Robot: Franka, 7 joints.
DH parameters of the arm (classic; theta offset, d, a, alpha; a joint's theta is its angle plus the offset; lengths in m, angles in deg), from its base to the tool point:
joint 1: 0 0.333 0 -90
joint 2: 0 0 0 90
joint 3: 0 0.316 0.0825 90
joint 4: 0 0 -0.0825 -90
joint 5: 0 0.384 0 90
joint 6: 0 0 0.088 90
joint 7: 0 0.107 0 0
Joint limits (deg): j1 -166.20..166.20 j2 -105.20..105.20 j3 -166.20..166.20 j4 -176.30..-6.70 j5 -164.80..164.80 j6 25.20..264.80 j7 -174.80..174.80
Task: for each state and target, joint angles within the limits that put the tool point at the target. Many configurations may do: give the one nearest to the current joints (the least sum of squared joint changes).
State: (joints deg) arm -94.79 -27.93 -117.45 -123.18 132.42 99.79 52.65
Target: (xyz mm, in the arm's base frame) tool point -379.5 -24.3 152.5
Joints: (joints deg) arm -76.02 -42.06 -122.17 -155.53 130.55 109.67 52.65
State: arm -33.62 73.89 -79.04 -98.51 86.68 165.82 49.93
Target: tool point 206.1 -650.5 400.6
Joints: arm -11.40 71.92 -79.85 -97.47 87.33 169.73 49.93
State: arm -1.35 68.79 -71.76 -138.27 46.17 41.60 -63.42
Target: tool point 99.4 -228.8 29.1
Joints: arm -3.25 81.63 -51.91 -131.00 54.02 49.40 -63.42
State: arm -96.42 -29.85 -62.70 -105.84 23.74 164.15 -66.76
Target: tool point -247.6 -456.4 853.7
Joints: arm -73.04 -13.02 -36.24 -92.68 20.76 163.63 -66.76
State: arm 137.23 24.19 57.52 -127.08 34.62 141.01 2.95
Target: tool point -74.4 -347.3 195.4
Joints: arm 163.18 34.32 79.22 -155.22 35.04 130.58 2.95
